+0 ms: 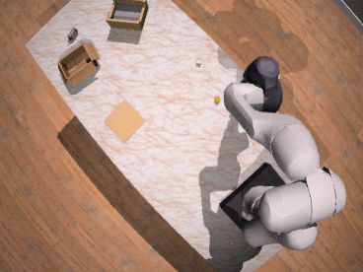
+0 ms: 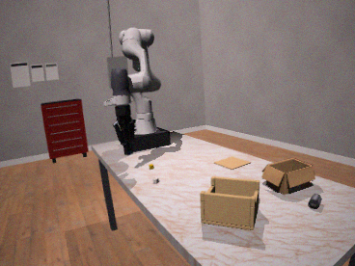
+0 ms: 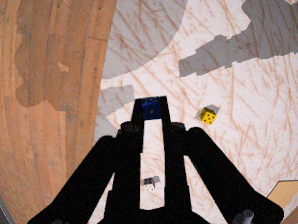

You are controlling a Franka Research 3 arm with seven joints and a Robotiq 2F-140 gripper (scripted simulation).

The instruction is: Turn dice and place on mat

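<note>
My hand is 3 cm short of the yellow die, 11 cm to the right of it and 12 cm above it. Round my hand: white die (21 cm ahead, 5 cm to the left, 12 cm below); blue die (3 cm below); tan mat (24 cm ahead, 47 cm to the left, 12 cm below).
</note>
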